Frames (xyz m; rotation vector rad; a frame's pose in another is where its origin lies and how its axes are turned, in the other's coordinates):
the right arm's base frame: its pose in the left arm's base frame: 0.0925 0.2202 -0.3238 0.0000 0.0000 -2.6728
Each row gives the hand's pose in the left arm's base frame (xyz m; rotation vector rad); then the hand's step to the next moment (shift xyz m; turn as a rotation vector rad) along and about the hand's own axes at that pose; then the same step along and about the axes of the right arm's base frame.
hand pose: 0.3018 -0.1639 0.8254 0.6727 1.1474 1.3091
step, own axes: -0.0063 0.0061 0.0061 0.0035 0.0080 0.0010
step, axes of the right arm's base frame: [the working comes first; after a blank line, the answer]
step, axes of the left arm's base frame: 0.0040 -0.0035 0.0092 -0.0026 0.0051 0.0066

-0.0020 0.0050 0.0092 0.0000 -0.0058 0.0066
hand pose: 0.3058 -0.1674 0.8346 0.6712 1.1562 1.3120
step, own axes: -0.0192 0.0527 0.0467 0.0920 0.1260 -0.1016
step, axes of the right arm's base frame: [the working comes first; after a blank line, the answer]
step, axes of the left arm's base frame: 0.0251 0.0022 0.0685 -0.1531 0.0905 0.0551

-0.0234 0.0094 0.0685 0.0957 -0.1499 0.0551
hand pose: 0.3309 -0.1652 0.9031 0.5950 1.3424 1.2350
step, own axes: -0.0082 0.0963 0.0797 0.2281 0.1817 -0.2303
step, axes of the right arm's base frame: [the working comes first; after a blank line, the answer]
step, axes of the left arm's base frame: 0.0452 0.0479 0.1065 -0.3186 0.1898 0.0243

-0.0620 -0.0223 0.1065 0.1984 -0.3132 0.0243
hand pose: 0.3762 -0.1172 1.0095 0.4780 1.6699 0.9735
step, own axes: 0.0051 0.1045 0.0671 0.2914 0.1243 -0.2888
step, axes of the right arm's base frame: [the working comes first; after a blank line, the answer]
step, axes of the left arm's base frame: 0.0438 0.0886 0.0754 -0.3844 0.1816 -0.0553

-0.0791 -0.0593 0.0754 0.2608 -0.3357 -0.0553
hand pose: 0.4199 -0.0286 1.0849 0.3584 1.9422 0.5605
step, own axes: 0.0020 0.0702 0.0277 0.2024 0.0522 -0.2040
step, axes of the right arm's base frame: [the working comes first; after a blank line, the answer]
step, axes of the left arm's base frame: 0.0243 0.0666 0.0260 -0.2701 0.0965 -0.0554

-0.0518 -0.0484 0.0260 0.1973 -0.2081 -0.0554
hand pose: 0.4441 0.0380 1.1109 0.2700 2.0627 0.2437
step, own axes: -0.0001 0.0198 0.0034 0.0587 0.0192 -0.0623
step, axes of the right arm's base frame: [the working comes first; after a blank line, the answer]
step, axes of the left arm's base frame: 0.0048 0.0191 0.0041 -0.0807 0.0317 -0.0134

-0.0129 -0.0149 0.0041 0.0577 -0.0647 -0.0134
